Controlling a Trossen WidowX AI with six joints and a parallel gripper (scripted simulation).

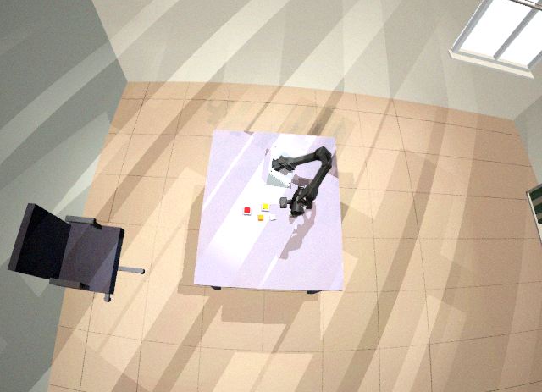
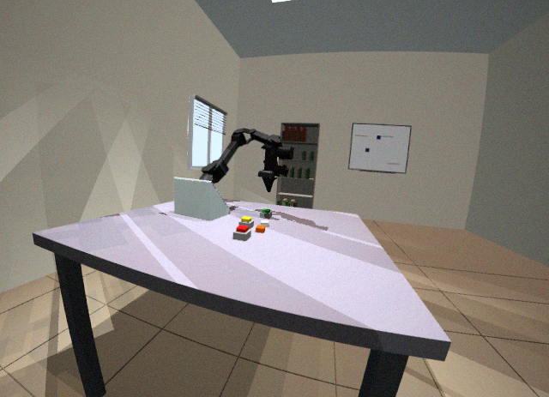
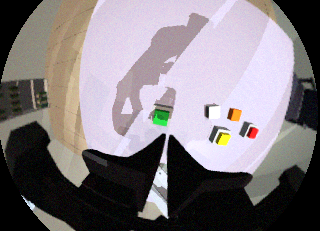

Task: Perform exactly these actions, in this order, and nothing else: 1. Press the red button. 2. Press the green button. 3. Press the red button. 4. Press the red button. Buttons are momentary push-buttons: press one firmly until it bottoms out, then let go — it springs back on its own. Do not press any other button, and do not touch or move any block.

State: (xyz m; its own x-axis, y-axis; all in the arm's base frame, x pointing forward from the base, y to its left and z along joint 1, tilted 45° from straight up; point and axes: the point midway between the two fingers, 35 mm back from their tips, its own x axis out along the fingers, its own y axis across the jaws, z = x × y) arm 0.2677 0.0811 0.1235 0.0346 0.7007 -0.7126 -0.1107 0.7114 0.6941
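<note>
Now: gripper tip 1 cm past the green button, 1 cm to the right of it and 10 cm above it. The rest, counted from my gripper tip: orange block 4 cm ahead, 19 cm to the right, 12 cm below; then white block 3 cm ahead, 12 cm to the right, 12 cm below; then yellow button 3 cm behind, 17 cm to the right, 10 cm below.
</note>
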